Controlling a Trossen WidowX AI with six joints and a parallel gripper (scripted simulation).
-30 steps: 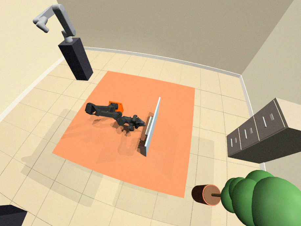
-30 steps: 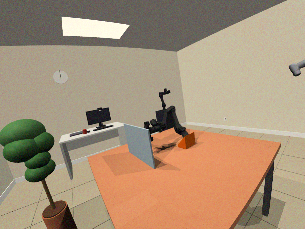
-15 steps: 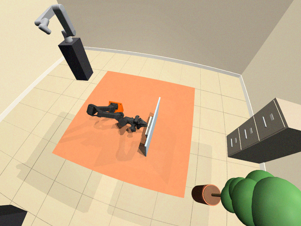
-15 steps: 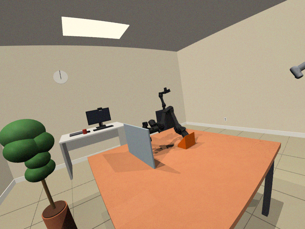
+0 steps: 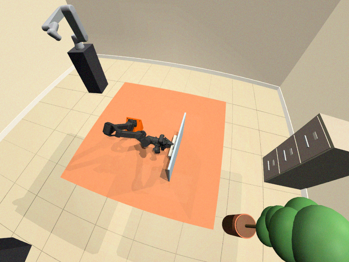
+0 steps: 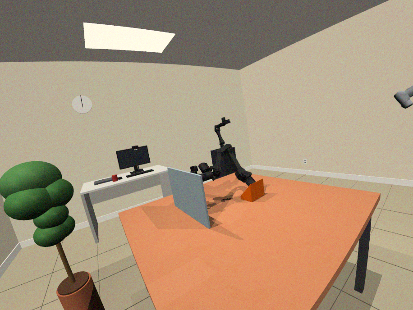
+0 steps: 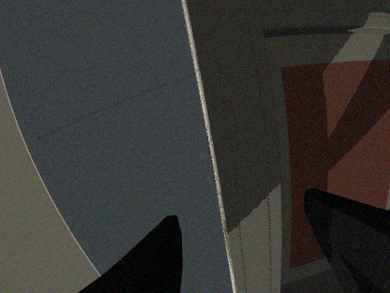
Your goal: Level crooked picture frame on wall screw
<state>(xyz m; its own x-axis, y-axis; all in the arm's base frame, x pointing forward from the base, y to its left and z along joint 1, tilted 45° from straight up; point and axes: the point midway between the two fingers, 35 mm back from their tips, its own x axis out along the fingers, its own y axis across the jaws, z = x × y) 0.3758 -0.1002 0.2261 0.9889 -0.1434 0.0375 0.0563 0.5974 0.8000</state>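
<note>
My gripper tip is 1 cm short of the picture frame and 5 cm above it. The rest, counted from my gripper tip: wall panel (2 cm ahead, 2 cm to the left, 6 cm below).
</note>
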